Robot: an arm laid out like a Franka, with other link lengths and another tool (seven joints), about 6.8 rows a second.
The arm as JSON. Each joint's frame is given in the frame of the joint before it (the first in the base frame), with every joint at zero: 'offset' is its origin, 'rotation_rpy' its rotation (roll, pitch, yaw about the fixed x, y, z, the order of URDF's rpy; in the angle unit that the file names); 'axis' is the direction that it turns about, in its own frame. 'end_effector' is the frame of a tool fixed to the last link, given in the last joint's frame.
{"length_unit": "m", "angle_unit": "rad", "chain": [
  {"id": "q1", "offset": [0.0, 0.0, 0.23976], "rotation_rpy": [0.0, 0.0, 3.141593], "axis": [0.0, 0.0, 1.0]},
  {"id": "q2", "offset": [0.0, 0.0, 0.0], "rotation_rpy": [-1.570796, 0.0, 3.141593], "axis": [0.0, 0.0, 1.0]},
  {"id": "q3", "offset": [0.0, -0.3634, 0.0], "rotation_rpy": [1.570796, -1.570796, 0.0], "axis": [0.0, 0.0, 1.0]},
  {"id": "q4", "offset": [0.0, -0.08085, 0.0], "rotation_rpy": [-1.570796, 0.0, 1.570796], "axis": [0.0, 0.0, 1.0]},
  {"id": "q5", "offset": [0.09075, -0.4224, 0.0], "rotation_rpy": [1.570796, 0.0, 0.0], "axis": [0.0, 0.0, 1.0]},
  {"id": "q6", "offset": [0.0, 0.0, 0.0], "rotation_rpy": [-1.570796, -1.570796, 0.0], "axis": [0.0, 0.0, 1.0]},
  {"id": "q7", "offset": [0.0, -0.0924, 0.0], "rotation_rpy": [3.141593, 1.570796, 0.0], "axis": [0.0, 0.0, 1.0]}
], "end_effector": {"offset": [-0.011, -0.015, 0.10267], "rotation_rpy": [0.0, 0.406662, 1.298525]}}
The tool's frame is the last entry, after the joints.
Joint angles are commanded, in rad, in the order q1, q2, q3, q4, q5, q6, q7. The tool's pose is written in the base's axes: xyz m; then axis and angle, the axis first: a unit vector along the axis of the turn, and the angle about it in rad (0 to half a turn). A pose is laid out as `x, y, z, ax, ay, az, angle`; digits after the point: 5 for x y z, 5 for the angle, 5 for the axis.
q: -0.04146 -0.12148 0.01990 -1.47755 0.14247 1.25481 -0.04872
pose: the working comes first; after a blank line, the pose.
Where each joint sits with the arm in this pose, in the base's axes (m; each line is computed from the numbers above, not from the rounded line before):
q1: 0.0000 0.0000 0.2398
q2: 0.0000 0.0000 0.2398
q3: -0.0440 0.0018 0.6005
q4: 0.0362 0.0001 0.6103
q5: 0.4295 -0.0080 0.7889
q6: 0.4295 -0.0080 0.7889
q7: 0.5215 -0.0059 0.7799
the tool: 0.4969 -0.0040 0.6785

0.49689, -0.00403, 0.67848, -0.97548, -0.14918, -0.16182, 2.92664
